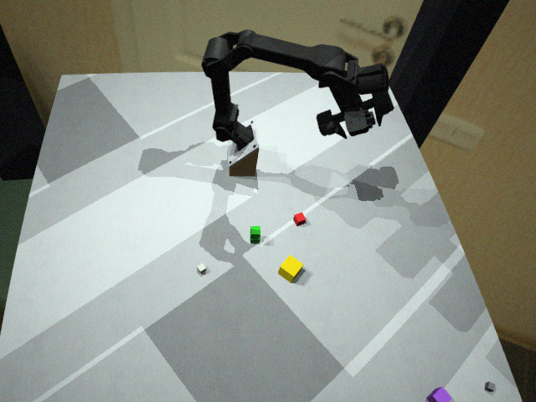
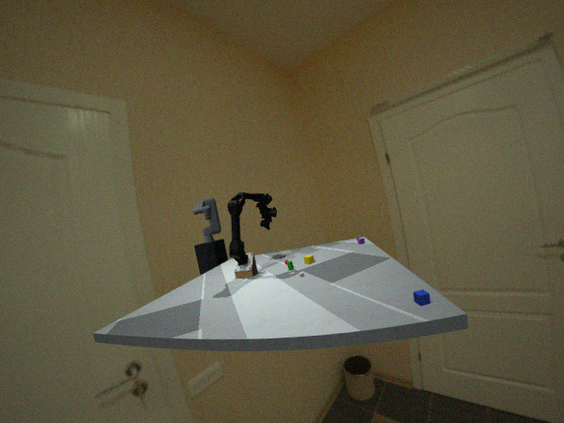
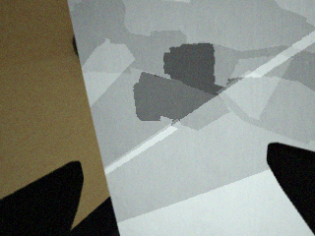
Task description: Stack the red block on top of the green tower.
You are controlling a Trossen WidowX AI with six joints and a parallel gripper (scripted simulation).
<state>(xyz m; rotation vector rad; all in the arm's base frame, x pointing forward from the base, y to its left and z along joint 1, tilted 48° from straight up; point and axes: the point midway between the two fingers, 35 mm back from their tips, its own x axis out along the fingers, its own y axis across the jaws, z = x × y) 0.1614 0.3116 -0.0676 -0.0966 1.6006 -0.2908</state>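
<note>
My gripper tip is now 100 mm short of the red block, 140 mm to the left of it and 260 mm above it. Also, from my gripper tip: purple cube 650 mm ahead, 100 mm to the left, 250 mm below; then yellow cube 260 mm ahead, 210 mm to the right, 250 mm below; then tiny white cube 220 mm ahead, 440 mm to the right, 260 mm below.
</note>
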